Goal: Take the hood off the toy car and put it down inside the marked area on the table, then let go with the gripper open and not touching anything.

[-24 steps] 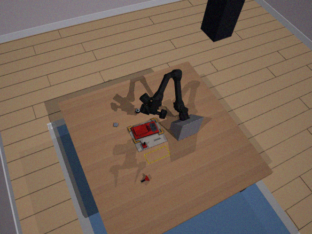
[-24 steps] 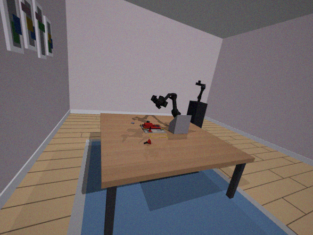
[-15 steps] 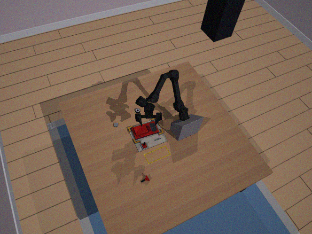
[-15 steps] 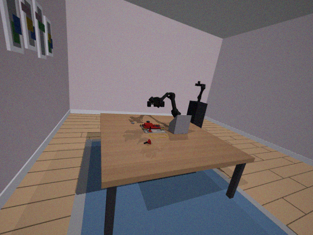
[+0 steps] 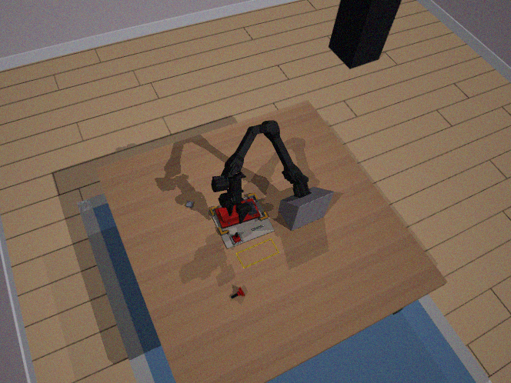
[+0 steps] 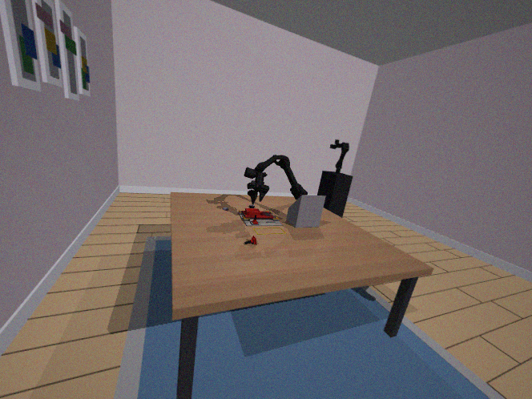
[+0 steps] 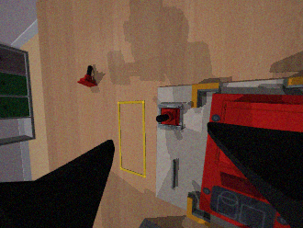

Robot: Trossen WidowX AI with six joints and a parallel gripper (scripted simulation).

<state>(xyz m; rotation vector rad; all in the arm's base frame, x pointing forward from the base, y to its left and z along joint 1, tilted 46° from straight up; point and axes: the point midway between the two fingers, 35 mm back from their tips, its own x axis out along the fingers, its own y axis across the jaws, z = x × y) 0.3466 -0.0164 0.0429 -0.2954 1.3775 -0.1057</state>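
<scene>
My gripper tip is now 20 mm past the red hood, 90 mm to the left of it and 90 mm above it. Round my gripper tip: dark ring 100 mm behind, 280 mm to the right, 120 mm below.
</scene>
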